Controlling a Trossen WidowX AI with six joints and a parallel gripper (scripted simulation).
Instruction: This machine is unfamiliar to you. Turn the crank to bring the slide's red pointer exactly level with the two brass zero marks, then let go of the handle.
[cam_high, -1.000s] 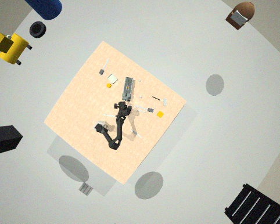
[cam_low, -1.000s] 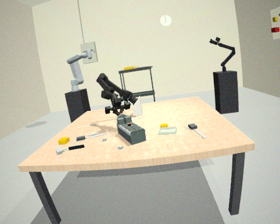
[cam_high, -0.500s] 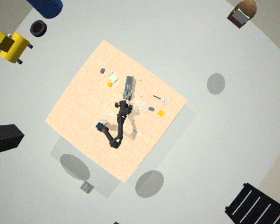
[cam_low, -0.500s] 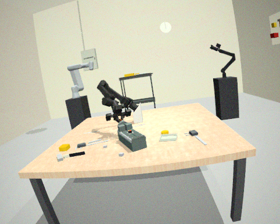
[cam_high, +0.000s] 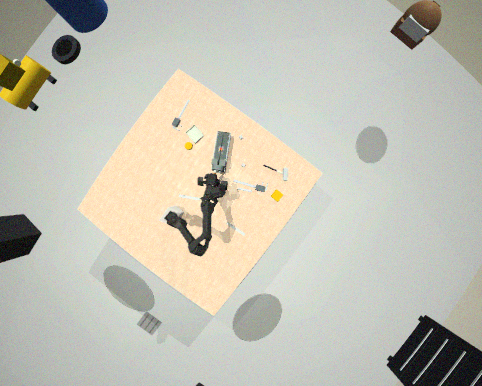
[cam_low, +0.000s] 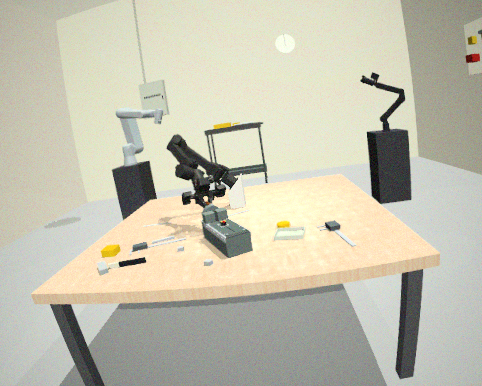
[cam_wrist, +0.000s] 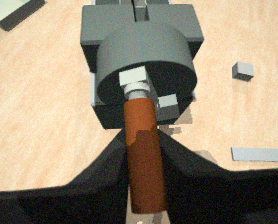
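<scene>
The crank lies 10 mm above my gripper tip. The rest, counted from my gripper tip: red pointer 150 mm ahead, 80 mm to the left, 10 mm below; then brown crank handle 10 mm behind, 10 mm to the right, 30 mm above; then yellow disc 40 mm ahead, 280 mm to the left, 80 mm below.
</scene>
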